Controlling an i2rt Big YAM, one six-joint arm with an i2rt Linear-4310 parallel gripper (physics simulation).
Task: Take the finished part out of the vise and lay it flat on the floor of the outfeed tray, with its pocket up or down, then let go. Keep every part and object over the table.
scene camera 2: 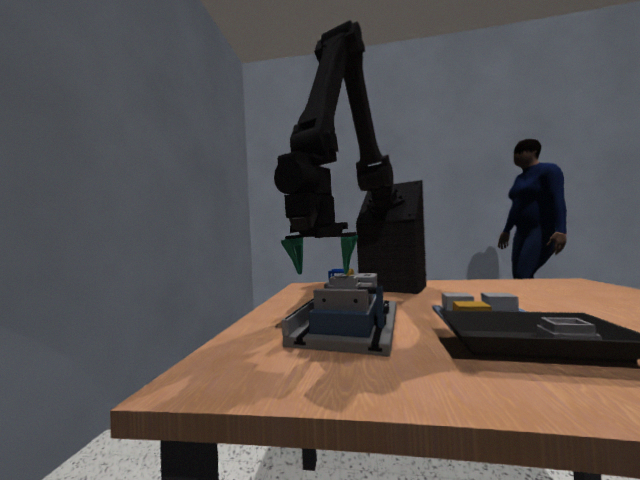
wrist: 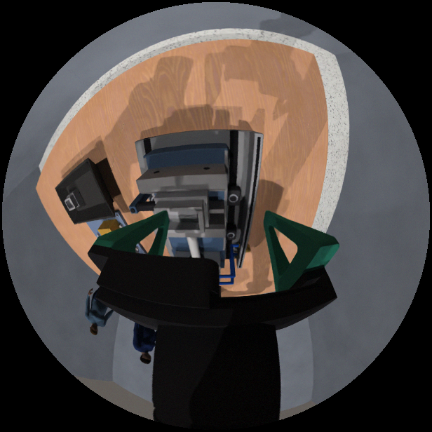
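Seen in the pictures: gripper, fingertip midpoint: (scene camera 2: 322, 273); arm's base, link origin: (scene camera 2: 385, 202).
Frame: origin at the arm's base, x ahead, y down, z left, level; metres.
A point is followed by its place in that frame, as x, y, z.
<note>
The finished part (scene camera 2: 343, 282) @[0.451, 0.207, -0.250] (wrist: 180, 202) is light grey, with a pocket that shows in the wrist view, and sits between the jaws of the vise (scene camera 2: 341, 299) @[0.475, 0.234, -0.259] (wrist: 182, 176). The vise has blue and grey blocks on a grey base. My gripper (scene camera 2: 323, 272) @[0.430, 0.191, -0.288] (wrist: 216, 215) is open and empty, its green fingers pointing down. It hangs above the vise, shifted to the left of the part in the scene view; the part shows nearer the left finger in the wrist view. The black outfeed tray (scene camera 2: 516, 349) @[0.597, 0.294, -0.025] (wrist: 90, 186) stands right of the vise in the scene view.
A grey pocketed part (scene camera 2: 567, 326) @[0.585, 0.270, 0.069] (wrist: 71, 201) lies in the black tray. Behind the tray are two grey blocks (scene camera 2: 457, 301) @[0.408, 0.269, 0.006] (scene camera 2: 499, 302) @[0.384, 0.283, 0.120] and a yellow block (scene camera 2: 471, 306) @[0.446, 0.271, 0.011] (wrist: 107, 227). A blue bracket (scene camera 2: 337, 271) @[0.284, 0.206, -0.234] (wrist: 233, 265) is behind the vise. A dark box (scene camera 2: 391, 253) @[0.070, 0.182, -0.013] stands farther back.
</note>
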